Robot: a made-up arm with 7 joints.
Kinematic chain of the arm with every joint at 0, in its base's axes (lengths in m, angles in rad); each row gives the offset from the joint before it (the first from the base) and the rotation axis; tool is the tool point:
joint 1: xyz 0 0 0 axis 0 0.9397 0.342
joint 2: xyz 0 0 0 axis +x
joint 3: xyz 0 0 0 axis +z
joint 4: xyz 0.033 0 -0.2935 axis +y
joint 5: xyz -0.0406 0 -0.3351 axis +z
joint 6: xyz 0 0 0 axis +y
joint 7: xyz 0 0 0 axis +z
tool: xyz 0 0 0
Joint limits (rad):
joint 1: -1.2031..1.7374
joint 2: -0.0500..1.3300
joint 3: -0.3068..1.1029
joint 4: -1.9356..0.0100
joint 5: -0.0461..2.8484
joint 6: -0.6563..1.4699
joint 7: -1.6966..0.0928
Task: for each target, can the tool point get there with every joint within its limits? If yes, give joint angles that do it. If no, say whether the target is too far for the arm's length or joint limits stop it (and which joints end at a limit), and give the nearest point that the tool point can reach.
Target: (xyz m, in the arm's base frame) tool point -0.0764 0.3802 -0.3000
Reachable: yes | joints 0.9266 0.4063 0.6954 -1.6052 1.9250 1.2407 -0.9462
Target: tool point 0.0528 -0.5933 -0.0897
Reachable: no: joint limits stop it (at a limit: joint 1, joint 2, joint 3) | nearest point 0.2711 -0.2646 0.1859 | short by 0.481 m
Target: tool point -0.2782 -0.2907 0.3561
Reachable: no: joint limits stop it (at a limit: joint 1, joint 2, joint 4) | nearest point -0.5689 -0.2660 0.0168 | short by 0.447 m
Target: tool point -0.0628 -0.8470 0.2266
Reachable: no: too far | nearest point 0.2662 -0.2625 0.1873 | short by 0.672 m
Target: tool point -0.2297 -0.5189 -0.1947
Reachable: no: joint limits stop it (at a limit: joint 1, joint 2, joint 3) | nearest point -0.4900 -0.2011 -0.2710 | short by 0.418 m
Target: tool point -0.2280 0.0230 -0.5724
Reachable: yes | joints 0.7647 0.0854 -0.1139 -0.6891 0.5077 1.1712 -1.4077
